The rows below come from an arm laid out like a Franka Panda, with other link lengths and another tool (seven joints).
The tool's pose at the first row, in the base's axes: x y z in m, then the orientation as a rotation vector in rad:
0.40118, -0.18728, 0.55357, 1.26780, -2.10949, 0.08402
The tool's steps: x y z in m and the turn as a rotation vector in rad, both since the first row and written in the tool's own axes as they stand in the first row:
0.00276, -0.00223, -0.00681, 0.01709, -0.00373, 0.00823
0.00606, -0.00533, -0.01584, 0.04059, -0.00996, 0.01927
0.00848, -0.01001, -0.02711, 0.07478, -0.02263, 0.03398
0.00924, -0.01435, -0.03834, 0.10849, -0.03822, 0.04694
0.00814, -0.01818, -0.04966, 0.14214, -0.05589, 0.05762
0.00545, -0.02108, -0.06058, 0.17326, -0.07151, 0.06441
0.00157, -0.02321, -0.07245, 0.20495, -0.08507, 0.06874
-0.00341, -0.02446, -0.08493, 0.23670, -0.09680, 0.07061
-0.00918, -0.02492, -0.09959, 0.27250, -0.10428, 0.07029
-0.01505, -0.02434, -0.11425, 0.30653, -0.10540, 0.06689
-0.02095, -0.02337, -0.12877, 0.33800, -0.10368, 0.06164
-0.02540, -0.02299, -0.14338, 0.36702, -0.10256, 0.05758
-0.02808, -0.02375, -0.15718, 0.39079, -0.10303, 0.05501
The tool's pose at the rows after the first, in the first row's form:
0.40558, -0.18800, 0.55982, 1.27024, -2.12151, 0.10355
0.41164, -0.18876, 0.56787, 1.27407, -2.13865, 0.12978
0.42038, -0.18885, 0.57672, 1.28189, -2.16555, 0.16550
0.42933, -0.18750, 0.58469, 1.29188, -2.19349, 0.19859
0.43849, -0.18443, 0.59181, 1.30470, -2.22152, 0.22978
0.44719, -0.17980, 0.59797, 1.31956, -2.24462, 0.25807
0.45611, -0.17351, 0.60440, 1.33673, -2.26417, 0.28749
0.46497, -0.16569, 0.61091, 1.35605, -2.28023, 0.31731
0.47454, -0.15603, 0.61888, 1.37871, -2.29124, 0.35366
0.48330, -0.14574, 0.62707, 1.40177, -2.29382, 0.39068
0.49169, -0.13528, 0.63525, 1.42446, -2.29186, 0.42580
0.50015, -0.12620, 0.64415, 1.44453, -2.29057, 0.45845
0.50858, -0.11938, 0.65313, 1.46049, -2.29097, 0.48488

